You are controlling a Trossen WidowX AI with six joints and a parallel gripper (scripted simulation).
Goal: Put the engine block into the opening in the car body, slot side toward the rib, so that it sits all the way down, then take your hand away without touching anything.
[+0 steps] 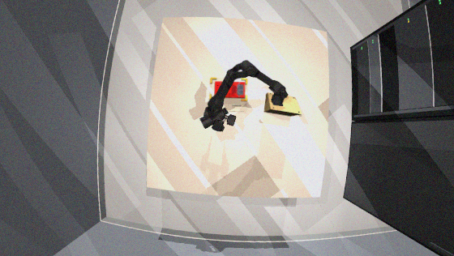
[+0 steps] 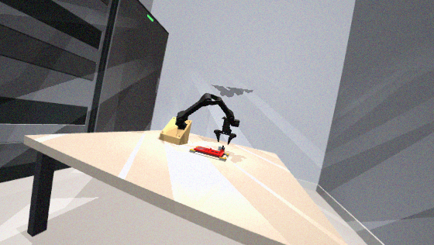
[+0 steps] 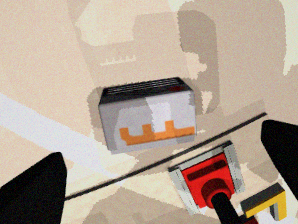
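My gripper tip is 50 mm above the engine block.
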